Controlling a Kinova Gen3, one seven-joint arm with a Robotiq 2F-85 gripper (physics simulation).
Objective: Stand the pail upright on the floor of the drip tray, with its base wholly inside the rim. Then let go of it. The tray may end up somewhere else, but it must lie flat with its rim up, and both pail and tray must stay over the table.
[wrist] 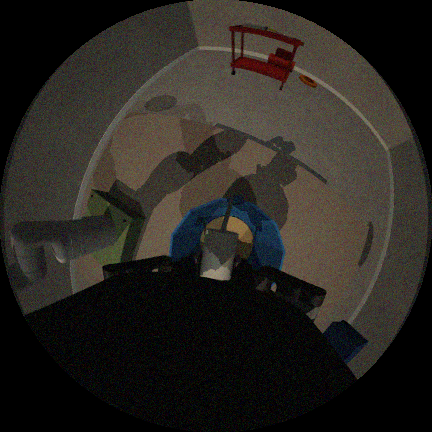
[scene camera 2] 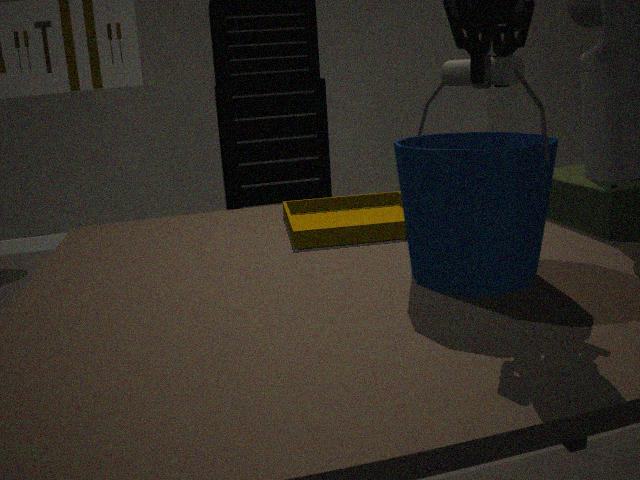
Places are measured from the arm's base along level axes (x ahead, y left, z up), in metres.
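Pixels of known places: gripper, fingertip midpoint: (wrist: pixel 217 260) (scene camera 2: pixel 491 87); arm's base, link origin: (wrist: pixel 106 231) (scene camera 2: pixel 614 175).
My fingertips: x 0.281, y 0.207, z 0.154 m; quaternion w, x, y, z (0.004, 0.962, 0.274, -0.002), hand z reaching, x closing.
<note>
Ahead of a thing's pixels: the offset from my fingertips to its top centre. Level surfaces: height alone.
The blue pail (scene camera 2: pixel 475 217) (wrist: pixel 187 235) stands upright on the table @[dz -0.232 m] (scene camera 2: pixel 206 335), nearer the camera than the tray in the scene view. Its bail is raised, with the pale handle grip @[dx +0.008, dy -0.015, dz +0.035 m] (scene camera 2: pixel 455 72) (wrist: pixel 217 267) on top. My gripper (scene camera 2: pixel 490 74) is above the pail, shut on the handle grip, one finger on each side of it. In the wrist view the fingertips are largely hidden by the dark gripper body. The yellow drip tray @[dx +0.142, dy -0.310, dz -0.204 m] (scene camera 2: pixel 346 236) lies flat with its rim up, behind and left of the pail; the pail hides its right end. The tray does not show in the wrist view.
A green block (scene camera 2: pixel 578 206) (wrist: pixel 106 240) bears a grey column (scene camera 2: pixel 612 113) (wrist: pixel 75 237) to the right of the pail in the scene view. The table's dark front edge (scene camera 2: pixel 439 452) runs below the pail. A red cart (wrist: pixel 265 35) stands far off on the floor.
</note>
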